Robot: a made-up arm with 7 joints. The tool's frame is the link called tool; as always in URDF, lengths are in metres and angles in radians. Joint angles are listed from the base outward. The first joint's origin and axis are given. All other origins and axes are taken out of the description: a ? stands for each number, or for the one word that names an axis. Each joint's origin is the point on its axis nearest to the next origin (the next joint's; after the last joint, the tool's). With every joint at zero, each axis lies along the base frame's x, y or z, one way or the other. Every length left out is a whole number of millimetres.
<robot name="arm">
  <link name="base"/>
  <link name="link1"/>
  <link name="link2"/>
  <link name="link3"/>
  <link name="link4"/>
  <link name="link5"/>
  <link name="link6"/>
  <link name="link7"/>
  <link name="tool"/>
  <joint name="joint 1" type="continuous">
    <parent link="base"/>
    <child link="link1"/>
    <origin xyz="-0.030 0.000 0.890"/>
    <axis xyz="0 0 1"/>
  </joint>
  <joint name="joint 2" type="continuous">
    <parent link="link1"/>
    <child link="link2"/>
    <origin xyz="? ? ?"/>
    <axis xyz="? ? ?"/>
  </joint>
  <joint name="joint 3" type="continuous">
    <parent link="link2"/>
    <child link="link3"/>
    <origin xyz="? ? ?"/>
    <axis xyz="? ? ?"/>
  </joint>
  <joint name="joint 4" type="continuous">
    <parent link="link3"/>
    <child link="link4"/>
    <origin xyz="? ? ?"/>
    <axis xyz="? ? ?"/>
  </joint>
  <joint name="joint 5" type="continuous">
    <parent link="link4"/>
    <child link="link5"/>
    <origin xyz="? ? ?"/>
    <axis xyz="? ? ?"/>
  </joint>
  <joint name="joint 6" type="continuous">
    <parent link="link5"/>
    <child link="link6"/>
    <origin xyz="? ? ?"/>
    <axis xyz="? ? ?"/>
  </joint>
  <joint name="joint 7" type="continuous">
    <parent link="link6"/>
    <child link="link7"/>
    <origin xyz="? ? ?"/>
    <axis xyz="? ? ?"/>
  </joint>
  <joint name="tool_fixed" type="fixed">
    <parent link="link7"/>
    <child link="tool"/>
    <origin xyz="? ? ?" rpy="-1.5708 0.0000 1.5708"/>
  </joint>
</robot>
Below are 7 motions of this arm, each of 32 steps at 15 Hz.
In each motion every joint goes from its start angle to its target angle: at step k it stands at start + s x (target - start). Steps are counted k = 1, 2, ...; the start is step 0. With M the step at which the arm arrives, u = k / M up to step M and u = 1 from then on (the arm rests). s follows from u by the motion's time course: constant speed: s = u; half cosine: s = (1 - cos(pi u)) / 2; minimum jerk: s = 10 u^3 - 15 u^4 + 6 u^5.
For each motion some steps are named. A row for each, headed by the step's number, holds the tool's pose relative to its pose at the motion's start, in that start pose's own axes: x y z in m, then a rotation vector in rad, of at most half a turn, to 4 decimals.
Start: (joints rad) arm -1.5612 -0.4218 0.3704 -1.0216 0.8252 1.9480 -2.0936
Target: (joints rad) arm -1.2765 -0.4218 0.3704 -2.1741 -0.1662 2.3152 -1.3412
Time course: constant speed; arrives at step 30
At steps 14, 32:
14: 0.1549 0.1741 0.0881 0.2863 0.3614 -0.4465
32: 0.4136 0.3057 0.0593 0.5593 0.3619 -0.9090

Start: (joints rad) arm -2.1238 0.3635 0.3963 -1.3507 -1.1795 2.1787 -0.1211
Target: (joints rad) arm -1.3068 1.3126 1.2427 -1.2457 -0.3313 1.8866 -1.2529
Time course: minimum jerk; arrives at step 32
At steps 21, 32:
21: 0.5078 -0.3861 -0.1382 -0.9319 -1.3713 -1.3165
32: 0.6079 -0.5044 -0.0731 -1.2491 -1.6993 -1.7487

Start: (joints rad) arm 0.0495 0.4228 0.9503 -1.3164 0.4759 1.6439 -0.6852
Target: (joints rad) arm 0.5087 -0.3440 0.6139 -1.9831 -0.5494 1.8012 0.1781
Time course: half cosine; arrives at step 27
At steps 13, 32:
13: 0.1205 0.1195 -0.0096 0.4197 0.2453 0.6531
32: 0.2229 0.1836 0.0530 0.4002 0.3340 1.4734

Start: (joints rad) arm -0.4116 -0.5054 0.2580 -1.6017 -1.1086 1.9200 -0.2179
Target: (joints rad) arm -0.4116 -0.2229 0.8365 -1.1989 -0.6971 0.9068 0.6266
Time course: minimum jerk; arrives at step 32
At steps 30, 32:
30: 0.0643 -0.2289 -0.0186 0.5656 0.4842 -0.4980
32: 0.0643 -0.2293 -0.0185 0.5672 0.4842 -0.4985

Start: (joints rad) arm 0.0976 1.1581 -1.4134 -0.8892 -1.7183 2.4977 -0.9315
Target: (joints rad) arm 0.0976 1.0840 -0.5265 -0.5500 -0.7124 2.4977 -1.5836
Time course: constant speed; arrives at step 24
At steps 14, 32:
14: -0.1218 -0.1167 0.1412 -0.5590 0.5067 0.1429
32: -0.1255 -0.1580 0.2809 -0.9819 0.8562 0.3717

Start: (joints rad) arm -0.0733 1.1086 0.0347 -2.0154 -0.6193 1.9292 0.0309
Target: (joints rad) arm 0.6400 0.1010 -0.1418 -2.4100 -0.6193 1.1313 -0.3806
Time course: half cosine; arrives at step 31
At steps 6, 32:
6: 0.0017 -0.0334 0.0242 0.0343 -0.0166 0.0694
32: 0.1615 -0.2437 0.3375 0.3008 -0.1492 0.4880

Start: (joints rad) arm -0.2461 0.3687 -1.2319 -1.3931 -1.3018 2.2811 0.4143
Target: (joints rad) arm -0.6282 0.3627 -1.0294 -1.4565 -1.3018 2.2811 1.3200
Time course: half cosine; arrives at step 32
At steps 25, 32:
25: 0.0547 0.1165 0.0792 0.2049 0.7313 0.0629
32: 0.0599 0.1304 0.0902 0.2292 0.8259 0.0826

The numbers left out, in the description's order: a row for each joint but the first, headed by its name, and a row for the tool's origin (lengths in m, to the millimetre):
joint 2: xyz -0.030 -0.040 0.000, axis 0 1 0
joint 3: xyz 0.010 0.000 0.300, axis 0 0 1
joint 4: xyz 0.090 0.050 0.000, axis 0 -1 0
joint 5: xyz -0.110 0.000 0.430, axis 0 0 1
joint 6: xyz -0.020 0.020 0.000, axis 0 -1 0
joint 7: xyz 0.050 0.000 -0.040, axis 0 0 -1
tool: xyz -0.030 0.000 0.000

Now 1 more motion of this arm.
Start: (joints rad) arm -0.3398 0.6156 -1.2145 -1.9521 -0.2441 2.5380 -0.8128
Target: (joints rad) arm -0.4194 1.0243 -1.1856 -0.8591 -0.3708 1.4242 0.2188
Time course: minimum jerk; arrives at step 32
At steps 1, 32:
1: -0.0001 -0.0001 0.0000 0.0002 0.0003 0.0001
32: 0.0328 -0.2842 -0.1816 0.3974 1.0210 0.4540

